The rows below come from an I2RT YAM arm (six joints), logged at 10 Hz.
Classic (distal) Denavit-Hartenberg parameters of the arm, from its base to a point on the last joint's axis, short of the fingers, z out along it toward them. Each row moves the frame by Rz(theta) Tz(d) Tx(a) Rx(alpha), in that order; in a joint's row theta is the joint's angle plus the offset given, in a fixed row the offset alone. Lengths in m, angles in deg.
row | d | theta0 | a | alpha
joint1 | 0.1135 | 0 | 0.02 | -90
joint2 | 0 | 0 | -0.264 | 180
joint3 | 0 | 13.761 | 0.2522 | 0
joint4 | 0 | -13.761 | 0.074 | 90
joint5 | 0 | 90 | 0 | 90
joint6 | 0.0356 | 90 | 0 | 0
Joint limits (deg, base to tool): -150..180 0..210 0..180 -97..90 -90..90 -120..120
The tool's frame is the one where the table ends.
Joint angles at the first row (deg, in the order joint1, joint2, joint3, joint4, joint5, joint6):
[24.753 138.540 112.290 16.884 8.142 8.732]
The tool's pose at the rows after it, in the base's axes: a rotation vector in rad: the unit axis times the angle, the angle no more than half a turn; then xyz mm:
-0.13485 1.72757 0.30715 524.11 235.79 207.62
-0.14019 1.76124 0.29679 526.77 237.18 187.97
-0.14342 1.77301 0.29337 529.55 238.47 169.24
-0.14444 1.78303 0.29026 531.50 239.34 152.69
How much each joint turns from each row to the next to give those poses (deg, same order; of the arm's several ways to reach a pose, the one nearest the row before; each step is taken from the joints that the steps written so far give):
[-0.021 1.268 0.109 1.705 0.109 0.000]
[0.021 2.032 0.000 0.044 0.110 0.000]
[0.000 2.208 -0.001 1.509 -0.023 -0.044]
[0.000 1.945 -0.001 1.356 0.044 0.022]

